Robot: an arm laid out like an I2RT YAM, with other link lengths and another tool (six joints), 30 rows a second.
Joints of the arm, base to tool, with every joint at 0 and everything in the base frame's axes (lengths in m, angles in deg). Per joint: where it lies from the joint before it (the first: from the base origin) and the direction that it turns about. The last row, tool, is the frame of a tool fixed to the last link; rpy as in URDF.
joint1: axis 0 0 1 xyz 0.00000 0.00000 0.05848
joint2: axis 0 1 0 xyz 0.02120 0.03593 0.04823
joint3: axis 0 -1 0 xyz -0.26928 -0.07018 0.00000
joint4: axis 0 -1 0 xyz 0.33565 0.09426 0.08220
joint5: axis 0 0 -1 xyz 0.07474 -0.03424 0.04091
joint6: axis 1 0 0 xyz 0.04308 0.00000 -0.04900
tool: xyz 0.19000 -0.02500 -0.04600 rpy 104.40 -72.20 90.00
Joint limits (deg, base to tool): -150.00..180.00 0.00..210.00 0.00..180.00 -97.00..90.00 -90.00..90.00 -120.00..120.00
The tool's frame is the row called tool.
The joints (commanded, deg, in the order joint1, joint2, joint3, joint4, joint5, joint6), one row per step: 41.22 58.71 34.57 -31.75 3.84 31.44; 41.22 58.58 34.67 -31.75 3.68 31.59; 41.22 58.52 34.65 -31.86 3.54 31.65; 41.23 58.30 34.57 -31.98 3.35 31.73; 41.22 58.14 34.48 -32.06 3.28 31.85; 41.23 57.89 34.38 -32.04 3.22 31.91; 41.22 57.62 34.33 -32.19 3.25 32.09; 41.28 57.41 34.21 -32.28 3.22 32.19; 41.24 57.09 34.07 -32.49 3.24 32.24; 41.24 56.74 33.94 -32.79 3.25 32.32; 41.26 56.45 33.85 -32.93 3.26 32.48; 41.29 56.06 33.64 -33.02 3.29 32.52; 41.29 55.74 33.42 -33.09 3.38 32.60; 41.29 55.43 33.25 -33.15 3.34 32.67
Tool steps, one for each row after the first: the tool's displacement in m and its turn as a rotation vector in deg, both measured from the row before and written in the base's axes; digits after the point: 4 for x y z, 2 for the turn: 0.0002 0.0012 0.0015 0.32 -0.04 -0.03; -0.0008 0.0001 -0.0001 0.07 0.15 0.03; -0.0011 0.0003 0.0003 0.17 0.11 0.05; -0.0007 -0.0001 0.0000 0.09 0.08 -0.07; -0.0002 0.0003 0.0006 0.18 -0.08 -0.01; -0.0004 -0.0003 0.0008 0.11 -0.01 -0.18; -0.0009 -0.0001 0.0000 0.06 0.05 -0.01; -0.0007 -0.0010 0.0002 -0.01 0.03 -0.09; -0.0012 -0.0010 0.0002 -0.02 0.08 -0.07; -0.0006 -0.0003 0.0006 0.11 0.00 -0.12; -0.0007 -0.0005 0.0003 0.06 -0.07 -0.02; -0.0006 -0.0009 -0.0002 0.00 -0.05 -0.12; -0.0006 -0.0003 0.0002 0.11 -0.02 -0.03
